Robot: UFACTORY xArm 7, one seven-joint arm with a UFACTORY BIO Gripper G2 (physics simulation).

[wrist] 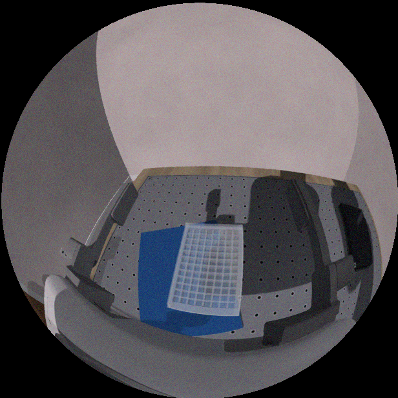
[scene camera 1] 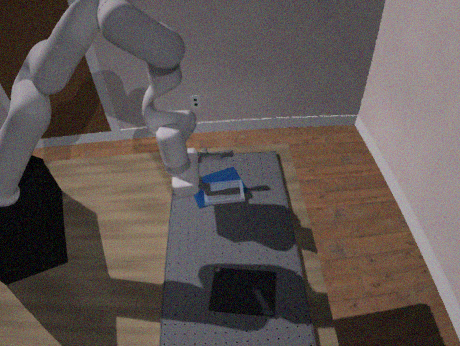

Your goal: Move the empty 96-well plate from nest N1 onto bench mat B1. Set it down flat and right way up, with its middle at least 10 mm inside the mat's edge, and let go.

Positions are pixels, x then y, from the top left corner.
Labels:
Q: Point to a black nest N1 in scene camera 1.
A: At 241, 291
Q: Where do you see a white 96-well plate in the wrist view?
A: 207, 279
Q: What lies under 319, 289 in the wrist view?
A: My gripper.

